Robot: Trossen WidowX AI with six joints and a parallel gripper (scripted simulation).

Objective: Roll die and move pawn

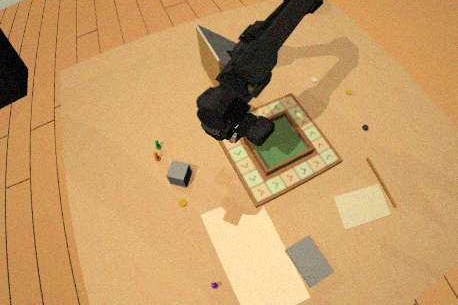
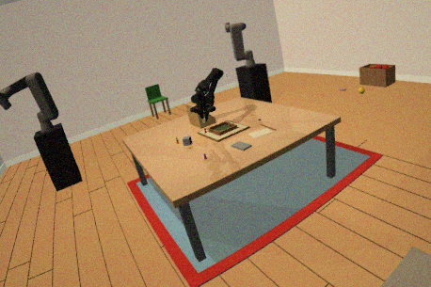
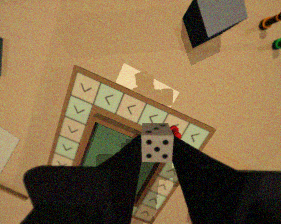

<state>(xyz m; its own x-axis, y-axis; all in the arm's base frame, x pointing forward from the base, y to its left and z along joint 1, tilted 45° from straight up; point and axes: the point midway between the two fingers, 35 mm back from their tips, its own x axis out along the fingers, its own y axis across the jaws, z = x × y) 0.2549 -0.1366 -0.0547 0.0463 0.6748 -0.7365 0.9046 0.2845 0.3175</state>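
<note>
Right now the red pawn is 60 mm behind my gripper tip, 10 mm to the left of it and 100 mm below it. The rest, counted from my gripper tip: green tray (10 mm ahead, 120 mm to the left, 120 mm below); grey cube (20 mm behind, 160 mm to the right, 100 mm below); white die (right at my gripper tip).
</note>
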